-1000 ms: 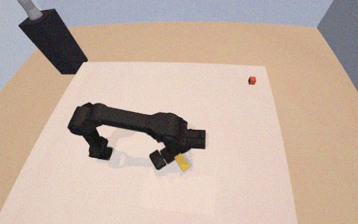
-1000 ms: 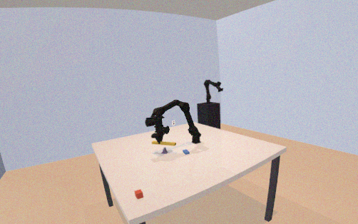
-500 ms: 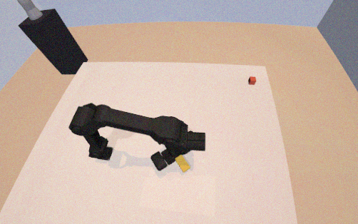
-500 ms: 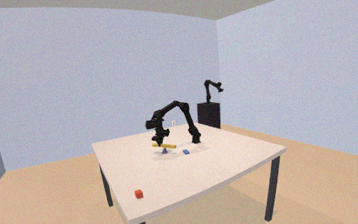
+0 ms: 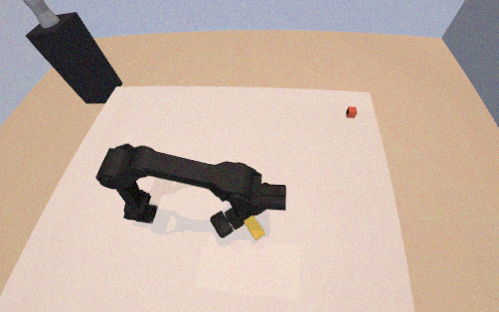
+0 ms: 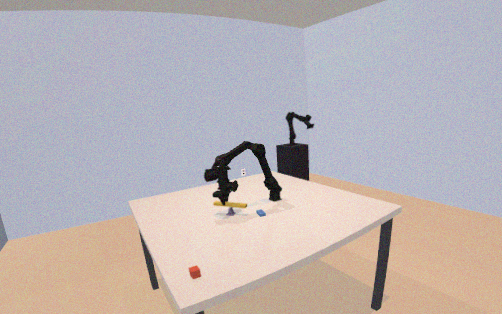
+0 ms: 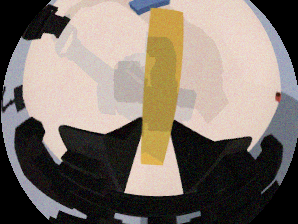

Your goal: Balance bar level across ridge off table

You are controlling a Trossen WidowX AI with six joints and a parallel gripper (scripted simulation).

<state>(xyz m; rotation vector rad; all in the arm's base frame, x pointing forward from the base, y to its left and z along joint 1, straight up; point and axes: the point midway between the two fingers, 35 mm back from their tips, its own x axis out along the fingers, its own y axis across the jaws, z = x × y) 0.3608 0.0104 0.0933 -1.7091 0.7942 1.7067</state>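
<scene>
Now: gripper tip 20 mm past the yellow bar and 20 mm to the right of it. Also, from my gripper tip: blue block (150 mm behind, 140 mm to the left, 50 mm below); red cube (380 mm ahead, 490 mm to the left, 40 mm below).
</scene>
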